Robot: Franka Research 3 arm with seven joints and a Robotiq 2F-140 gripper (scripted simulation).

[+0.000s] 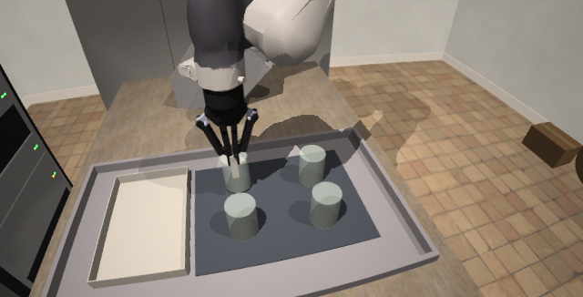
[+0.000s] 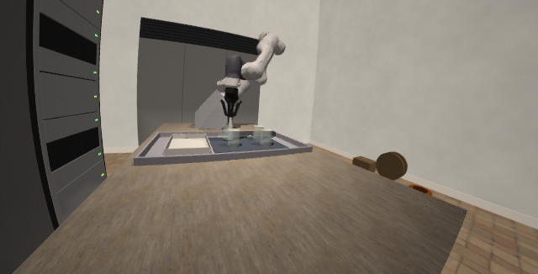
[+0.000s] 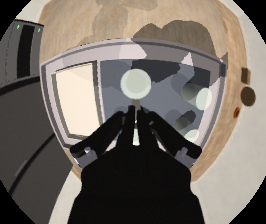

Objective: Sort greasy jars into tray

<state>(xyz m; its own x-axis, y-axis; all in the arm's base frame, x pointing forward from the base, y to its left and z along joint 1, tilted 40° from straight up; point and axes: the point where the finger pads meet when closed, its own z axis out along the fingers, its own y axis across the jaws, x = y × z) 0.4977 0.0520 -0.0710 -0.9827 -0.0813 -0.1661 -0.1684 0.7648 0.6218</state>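
Right now my hand is 120 mm above the rimmed steel table top, 60 mm short of it and 10 mm to the left of it. Also, from my hand: dark drying mat 120 mm below, 100 mm to the left, 20 mm ahead; cream tray 220 mm to the right, 110 mm below, 80 mm ahead.
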